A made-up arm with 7 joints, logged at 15 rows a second.
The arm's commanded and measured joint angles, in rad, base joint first. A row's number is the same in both.
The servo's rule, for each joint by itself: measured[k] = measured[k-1] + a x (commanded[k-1-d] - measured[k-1]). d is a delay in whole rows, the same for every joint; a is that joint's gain. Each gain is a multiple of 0.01, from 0.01 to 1. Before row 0 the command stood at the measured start. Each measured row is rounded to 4 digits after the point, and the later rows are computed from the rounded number. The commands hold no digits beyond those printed.
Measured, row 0:
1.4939, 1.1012, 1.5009, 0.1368, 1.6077, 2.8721, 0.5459
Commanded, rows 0 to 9:
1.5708, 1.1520, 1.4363, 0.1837, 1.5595, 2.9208, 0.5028
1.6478, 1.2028, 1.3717, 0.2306, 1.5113, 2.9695, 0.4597
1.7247, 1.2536, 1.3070, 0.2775, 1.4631, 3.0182, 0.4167
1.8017, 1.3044, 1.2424, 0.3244, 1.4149, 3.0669, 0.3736
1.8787, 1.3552, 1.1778, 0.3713, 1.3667, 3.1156, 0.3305
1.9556, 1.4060, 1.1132, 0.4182, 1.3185, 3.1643, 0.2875
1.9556, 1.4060, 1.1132, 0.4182, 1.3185, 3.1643, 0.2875
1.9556, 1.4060, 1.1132, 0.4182, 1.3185, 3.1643, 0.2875
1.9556, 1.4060, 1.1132, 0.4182, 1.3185, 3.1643, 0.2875
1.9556, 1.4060, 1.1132, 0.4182, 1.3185, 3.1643, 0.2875
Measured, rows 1 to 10:
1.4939, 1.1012, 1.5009, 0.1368, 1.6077, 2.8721, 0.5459
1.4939, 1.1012, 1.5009, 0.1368, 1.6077, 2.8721, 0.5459
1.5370, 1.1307, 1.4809, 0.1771, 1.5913, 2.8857, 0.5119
1.5990, 1.1725, 1.4470, 0.2231, 1.5641, 2.9092, 0.4707
1.6694, 1.2195, 1.4036, 0.2699, 1.5298, 2.9397, 0.4280
1.7435, 1.2687, 1.3536, 0.3168, 1.4907, 2.9753, 0.3850
1.8192, 1.3189, 1.2991, 0.3637, 1.4485, 3.0146, 0.3419
1.8956, 1.3694, 1.2415, 0.4106, 1.4043, 3.0565, 0.2989
1.9292, 1.3906, 1.2017, 0.4171, 1.3751, 3.0867, 0.2899
1.9440, 1.3995, 1.1743, 0.4180, 1.3559, 3.1084, 0.2880
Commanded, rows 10 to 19:
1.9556, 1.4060, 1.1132, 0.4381, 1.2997, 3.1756, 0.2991
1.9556, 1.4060, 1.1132, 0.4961, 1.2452, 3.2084, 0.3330
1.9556, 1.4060, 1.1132, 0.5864, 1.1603, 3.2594, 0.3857
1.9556, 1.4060, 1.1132, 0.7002, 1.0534, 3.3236, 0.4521
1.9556, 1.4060, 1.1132, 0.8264, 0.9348, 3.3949, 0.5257
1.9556, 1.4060, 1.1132, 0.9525, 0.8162, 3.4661, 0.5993
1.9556, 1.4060, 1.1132, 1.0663, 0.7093, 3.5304, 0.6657
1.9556, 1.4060, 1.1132, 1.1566, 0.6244, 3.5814, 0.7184
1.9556, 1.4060, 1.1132, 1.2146, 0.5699, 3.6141, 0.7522
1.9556, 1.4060, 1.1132, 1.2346, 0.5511, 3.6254, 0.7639
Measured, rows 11 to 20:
1.9505, 1.4033, 1.1554, 0.4182, 1.3432, 3.1241, 0.2876
1.9534, 1.4049, 1.1423, 0.4182, 1.3348, 3.1354, 0.2875
1.9546, 1.4055, 1.1333, 0.4353, 1.3229, 3.1467, 0.2967
1.9552, 1.4058, 1.1271, 0.4876, 1.2965, 3.1640, 0.3254
1.9554, 1.4059, 1.1228, 0.5726, 1.2502, 3.1907, 0.3730
1.9555, 1.4060, 1.1198, 0.6823, 1.1833, 3.2279, 0.4355
1.9556, 1.4060, 1.1178, 0.8062, 1.0988, 3.2747, 0.5068
1.9556, 1.4060, 1.1164, 0.9320, 1.0027, 3.3283, 0.5799
1.9556, 1.4060, 1.1154, 1.0475, 0.9029, 3.3849, 0.6477
1.9556, 1.4060, 1.1147, 1.1413, 0.8082, 3.4399, 0.7036

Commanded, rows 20 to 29:
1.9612, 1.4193, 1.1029, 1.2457, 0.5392, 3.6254, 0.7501
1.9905, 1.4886, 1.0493, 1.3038, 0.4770, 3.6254, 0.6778
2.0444, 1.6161, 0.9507, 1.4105, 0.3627, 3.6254, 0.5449
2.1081, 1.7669, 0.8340, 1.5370, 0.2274, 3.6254, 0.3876
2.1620, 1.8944, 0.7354, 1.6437, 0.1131, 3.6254, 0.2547
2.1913, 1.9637, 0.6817, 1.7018, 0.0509, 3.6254, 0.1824
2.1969, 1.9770, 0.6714, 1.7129, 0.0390, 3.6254, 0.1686
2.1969, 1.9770, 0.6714, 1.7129, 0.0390, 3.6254, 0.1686
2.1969, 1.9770, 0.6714, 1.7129, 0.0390, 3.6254, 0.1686
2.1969, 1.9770, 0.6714, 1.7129, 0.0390, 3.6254, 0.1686
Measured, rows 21 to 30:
1.9556, 1.4060, 1.1142, 1.2043, 0.7272, 3.4887, 0.7420
1.9556, 1.4060, 1.1139, 1.2304, 0.6673, 3.5270, 0.7593
1.9587, 1.4137, 1.1105, 1.2436, 0.6237, 3.5546, 0.7520
1.9765, 1.4571, 1.0915, 1.2954, 0.5738, 3.5744, 0.6934
2.0145, 1.5493, 1.0479, 1.3944, 0.5020, 3.5887, 0.5761
2.0669, 1.6755, 0.9816, 1.5170, 0.4086, 3.5990, 0.4272
2.1202, 1.8025, 0.9053, 1.6260, 0.3081, 3.6064, 0.2909
2.1600, 1.8960, 0.8360, 1.6912, 0.2207, 3.6117, 0.2052
2.1807, 1.9430, 0.7850, 1.7099, 0.1589, 3.6155, 0.1763
2.1898, 1.9627, 0.7498, 1.7125, 0.1181, 3.6183, 0.1702

